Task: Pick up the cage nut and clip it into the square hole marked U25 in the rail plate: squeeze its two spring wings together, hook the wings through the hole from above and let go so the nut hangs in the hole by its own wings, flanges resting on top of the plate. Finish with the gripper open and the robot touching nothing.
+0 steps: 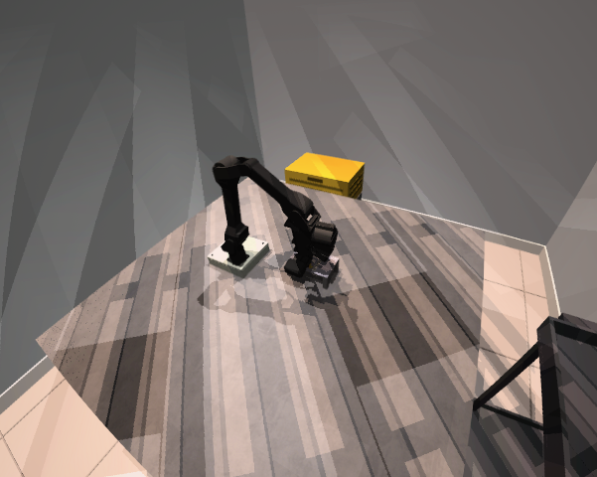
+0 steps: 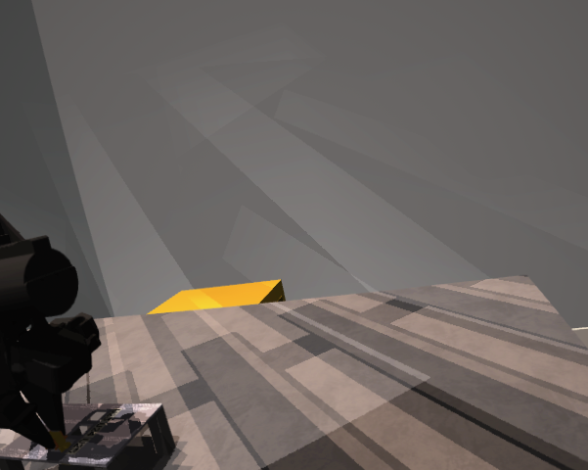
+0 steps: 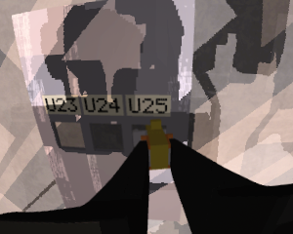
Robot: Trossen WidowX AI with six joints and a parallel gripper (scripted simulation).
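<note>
Now: gripper tip 10 mm above the cage nut.
</note>
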